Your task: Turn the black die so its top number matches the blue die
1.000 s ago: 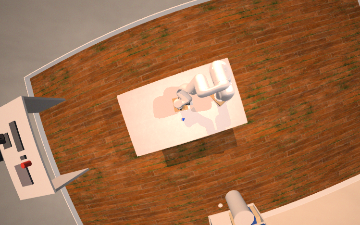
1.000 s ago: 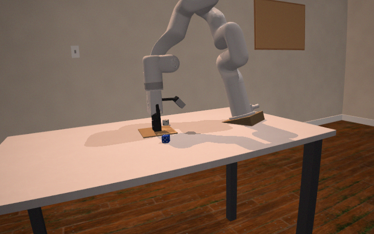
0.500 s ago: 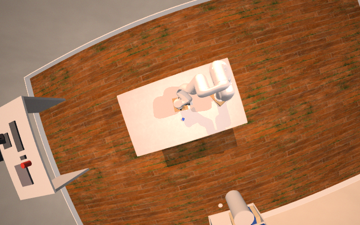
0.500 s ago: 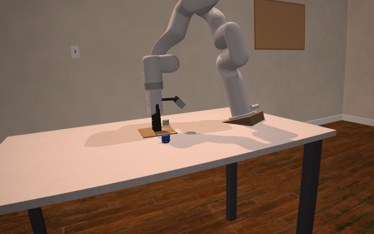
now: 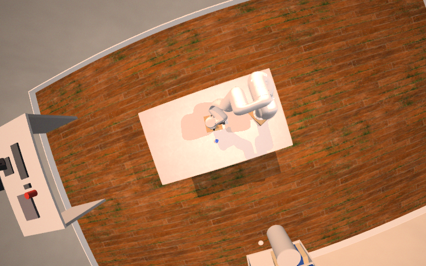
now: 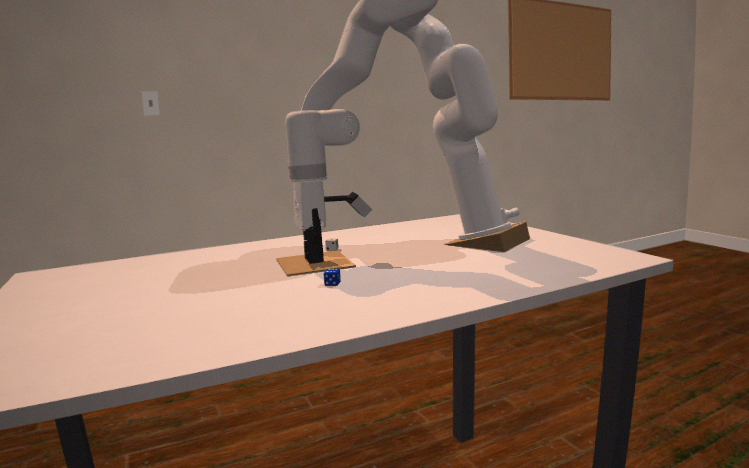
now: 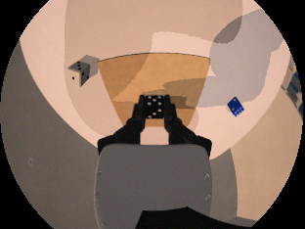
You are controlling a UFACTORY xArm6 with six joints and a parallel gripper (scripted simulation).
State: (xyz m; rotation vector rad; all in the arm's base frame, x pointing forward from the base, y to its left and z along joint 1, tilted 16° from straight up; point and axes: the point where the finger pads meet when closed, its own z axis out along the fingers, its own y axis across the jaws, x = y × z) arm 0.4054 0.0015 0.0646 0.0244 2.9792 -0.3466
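The black die is 10 mm below my hand. Also, from my hand: blue die: 160 mm to the left, 10 mm below, 10 mm ahead; then mat: 20 mm below; then white die: 100 mm to the right, 70 mm behind, 10 mm below.
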